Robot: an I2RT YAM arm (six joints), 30 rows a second.
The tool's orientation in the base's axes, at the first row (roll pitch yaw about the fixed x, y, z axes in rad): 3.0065 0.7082 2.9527
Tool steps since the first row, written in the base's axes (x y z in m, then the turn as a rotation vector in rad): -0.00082 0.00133 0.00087 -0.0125 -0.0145 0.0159; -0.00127 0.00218 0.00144 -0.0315 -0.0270 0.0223; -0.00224 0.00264 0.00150 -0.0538 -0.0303 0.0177; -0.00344 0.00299 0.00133 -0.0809 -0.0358 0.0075; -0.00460 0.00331 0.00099 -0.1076 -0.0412 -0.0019; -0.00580 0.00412 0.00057 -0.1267 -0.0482 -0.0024; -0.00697 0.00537 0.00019 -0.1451 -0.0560 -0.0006; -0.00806 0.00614 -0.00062 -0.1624 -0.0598 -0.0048
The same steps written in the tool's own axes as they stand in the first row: 0.00024 0.00132 -0.00118 -0.0031 -0.0140 -0.0204; 0.00032 0.00218 -0.00190 0.0051 -0.0276 -0.0378; 0.00107 0.00254 -0.00257 0.0243 -0.0336 -0.0491; 0.00213 0.00275 -0.00323 0.0504 -0.0428 -0.0593; 0.00326 0.00292 -0.00374 0.0756 -0.0517 -0.0699; 0.00454 0.00356 -0.00420 0.0892 -0.0606 -0.0822; 0.00584 0.00464 -0.00467 0.1007 -0.0700 -0.0957; 0.00729 0.00521 -0.00477 0.1157 -0.0759 -0.1040
